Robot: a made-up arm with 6 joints.
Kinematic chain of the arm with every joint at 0, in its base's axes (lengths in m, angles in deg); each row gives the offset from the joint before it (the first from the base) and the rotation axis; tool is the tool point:
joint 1: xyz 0 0 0.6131 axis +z
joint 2: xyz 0.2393 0 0 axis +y
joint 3: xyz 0 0 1.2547 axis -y
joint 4: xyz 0 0 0.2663 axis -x
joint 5: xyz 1.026 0 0 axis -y
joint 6: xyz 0.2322 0 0 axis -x
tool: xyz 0 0 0
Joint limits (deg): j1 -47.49..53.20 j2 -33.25..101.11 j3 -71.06..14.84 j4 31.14..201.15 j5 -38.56..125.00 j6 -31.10..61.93
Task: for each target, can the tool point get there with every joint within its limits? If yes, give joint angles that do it. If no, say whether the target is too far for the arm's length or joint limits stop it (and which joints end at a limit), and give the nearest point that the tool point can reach.
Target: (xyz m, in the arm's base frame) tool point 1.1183 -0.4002 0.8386
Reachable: yes | joints -26.33 12.11 -52.62 120.61 43.43 38.26
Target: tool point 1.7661 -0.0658 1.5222
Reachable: yes | joints -9.53 22.92 -7.64 79.44 94.52 -21.81
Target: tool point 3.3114 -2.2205 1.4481
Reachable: no: too far | nearest point 2.0069 -1.3457 1.0981 | short by 1.609 m
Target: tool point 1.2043 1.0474 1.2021
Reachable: yes | joints 40.52 22.69 -12.32 176.59 86.30 -10.11
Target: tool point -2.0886 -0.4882 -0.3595
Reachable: no: joint limits stop it (at a limit: joint 1, joint 2, joint 3, joint 5) | nearest point 0.1041 -0.3274 -0.0657 | short by 2.218 m
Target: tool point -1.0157 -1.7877 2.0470
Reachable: no: joint limits stop it (at a limit: joint 1, joint 2, joint 5) | nearest point 0.3771 -0.6256 2.0771 | short by 1.814 m
